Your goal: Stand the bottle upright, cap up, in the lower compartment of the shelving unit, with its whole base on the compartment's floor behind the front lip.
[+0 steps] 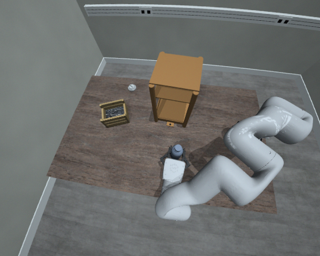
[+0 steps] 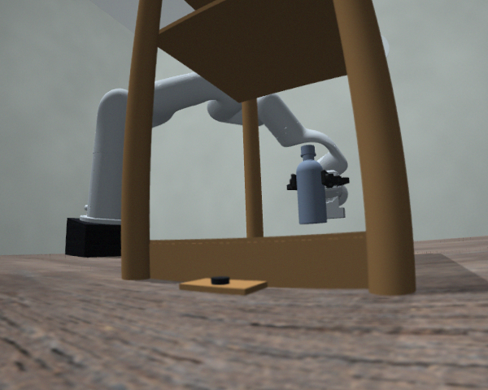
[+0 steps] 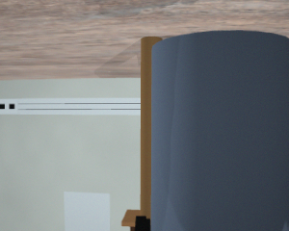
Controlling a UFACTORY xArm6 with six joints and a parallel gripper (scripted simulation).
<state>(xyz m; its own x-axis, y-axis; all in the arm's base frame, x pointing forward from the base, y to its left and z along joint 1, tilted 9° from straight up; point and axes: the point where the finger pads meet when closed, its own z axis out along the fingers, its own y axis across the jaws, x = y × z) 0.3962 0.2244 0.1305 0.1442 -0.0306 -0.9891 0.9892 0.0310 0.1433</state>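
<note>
My gripper is now 8 cm short of the shelving unit, 33 cm to the left of it and 3 cm below it. From my hand the other things lie so: white ball: 45 cm ahead, 45 cm to the right, 14 cm below; then bottle: 1 cm above.
</note>
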